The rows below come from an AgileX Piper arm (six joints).
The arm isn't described. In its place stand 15 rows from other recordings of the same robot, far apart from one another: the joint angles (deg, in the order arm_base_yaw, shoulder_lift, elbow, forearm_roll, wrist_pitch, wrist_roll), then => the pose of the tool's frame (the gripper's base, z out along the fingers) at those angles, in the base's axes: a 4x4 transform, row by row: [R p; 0 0 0 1], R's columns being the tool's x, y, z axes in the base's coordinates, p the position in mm.
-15.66 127.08 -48.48 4.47 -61.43 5.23 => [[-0.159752 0.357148 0.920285 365.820], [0.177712 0.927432 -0.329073 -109.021], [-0.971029 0.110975 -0.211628 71.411], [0 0 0 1]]
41.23 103.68 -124.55 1.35 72.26 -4.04 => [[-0.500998 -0.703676 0.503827 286.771], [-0.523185 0.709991 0.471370 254.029], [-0.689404 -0.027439 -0.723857 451.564], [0 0 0 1]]
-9.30 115.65 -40.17 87.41 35.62 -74.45 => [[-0.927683 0.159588 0.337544 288.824], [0.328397 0.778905 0.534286 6.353], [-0.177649 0.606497 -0.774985 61.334], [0 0 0 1]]
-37.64 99.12 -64.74 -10.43 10.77 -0.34 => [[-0.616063 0.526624 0.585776 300.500], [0.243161 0.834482 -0.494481 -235.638], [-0.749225 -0.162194 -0.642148 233.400], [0 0 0 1]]
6.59 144.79 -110.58 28.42 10.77 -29.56 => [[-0.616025 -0.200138 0.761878 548.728], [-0.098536 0.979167 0.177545 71.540], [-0.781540 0.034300 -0.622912 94.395], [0 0 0 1]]
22.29 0.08 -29.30 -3.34 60.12 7.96 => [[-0.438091 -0.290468 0.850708 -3.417], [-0.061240 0.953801 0.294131 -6.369], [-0.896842 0.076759 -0.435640 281.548], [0 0 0 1]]
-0.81 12.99 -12.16 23.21 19.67 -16.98 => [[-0.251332 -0.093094 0.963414 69.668], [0.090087 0.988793 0.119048 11.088], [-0.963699 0.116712 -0.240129 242.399], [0 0 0 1]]
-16.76 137.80 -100.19 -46.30 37.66 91.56 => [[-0.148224 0.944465 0.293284 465.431], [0.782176 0.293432 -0.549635 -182.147], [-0.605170 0.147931 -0.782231 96.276], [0 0 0 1]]
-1.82 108.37 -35.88 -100.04 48.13 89.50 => [[-0.916463 0.190343 0.351944 273.846], [-0.151034 0.649958 -0.744811 -75.462], [-0.370518 -0.735747 -0.566914 104.015], [0 0 0 1]]
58.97 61.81 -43.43 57.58 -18.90 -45.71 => [[-0.149953 -0.667369 0.729474 143.529], [0.088105 0.725861 0.682175 190.320], [-0.984760 0.166565 -0.050047 348.939], [0 0 0 1]]
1.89 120.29 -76.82 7.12 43.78 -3.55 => [[-0.990671 -0.017028 0.135205 397.864], [-0.004799 0.995906 0.090267 20.937], [-0.136188 0.088776 -0.986697 118.789], [0 0 0 1]]
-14.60 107.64 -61.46 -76.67 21.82 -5.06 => [[-0.582763 -0.615726 0.530348 363.318], [-0.799065 0.315376 -0.511892 -128.648], [0.147926 -0.722094 -0.675794 170.357], [0 0 0 1]]
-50.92 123.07 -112.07 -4.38 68.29 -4.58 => [[-0.688120 0.716304 0.115755 286.734], [0.676369 0.690980 -0.255092 -363.320], [-0.262708 -0.097240 -0.959963 246.863], [0 0 0 1]]
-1.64 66.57 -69.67 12.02 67.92 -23.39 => [[-0.791599 -0.343836 0.505121 214.193], [-0.293899 0.939003 0.178597 11.436], [-0.535718 -0.007078 -0.844367 377.715], [0 0 0 1]]
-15.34 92.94 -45.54 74.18 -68.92 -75.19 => [[-0.497685 0.847605 0.184055 260.766], [-0.045049 0.186656 -0.981392 -156.245], [-0.866187 -0.496715 -0.054712 245.211], [0 0 0 1]]
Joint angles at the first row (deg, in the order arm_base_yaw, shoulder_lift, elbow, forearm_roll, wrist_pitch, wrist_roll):
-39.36 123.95 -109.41 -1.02 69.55 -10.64
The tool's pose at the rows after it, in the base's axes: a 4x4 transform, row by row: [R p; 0 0 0 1], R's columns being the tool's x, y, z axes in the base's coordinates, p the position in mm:
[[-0.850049 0.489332 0.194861 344.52], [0.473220 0.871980 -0.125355 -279.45], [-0.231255 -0.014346 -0.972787 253.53], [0 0 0 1]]
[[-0.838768 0.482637 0.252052 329.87], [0.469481 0.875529 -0.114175 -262.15], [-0.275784 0.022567 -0.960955 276.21], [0 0 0 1]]
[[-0.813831 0.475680 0.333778 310.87], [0.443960 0.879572 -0.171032 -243.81], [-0.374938 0.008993 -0.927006 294.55], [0 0 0 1]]
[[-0.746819 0.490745 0.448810 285.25], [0.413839 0.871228 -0.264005 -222.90], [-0.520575 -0.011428 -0.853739 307.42], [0 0 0 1]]
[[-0.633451 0.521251 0.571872 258.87], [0.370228 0.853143 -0.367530 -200.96], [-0.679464 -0.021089 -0.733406 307.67], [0 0 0 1]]
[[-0.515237 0.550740 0.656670 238.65], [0.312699 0.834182 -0.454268 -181.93], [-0.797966 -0.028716 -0.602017 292.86], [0 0 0 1]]
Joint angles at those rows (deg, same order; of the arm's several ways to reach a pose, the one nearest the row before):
-39.36 119.10 -107.07 1.63 69.66 -10.54
-39.36 112.86 -101.82 4.41 68.47 -11.37
-39.14 104.92 -93.31 5.07 61.89 -12.17
-39.14 95.16 -81.59 5.84 50.48 -12.40
-39.00 85.56 -67.99 7.45 35.00 -12.50
-38.16 78.80 -55.03 8.81 18.50 -12.53

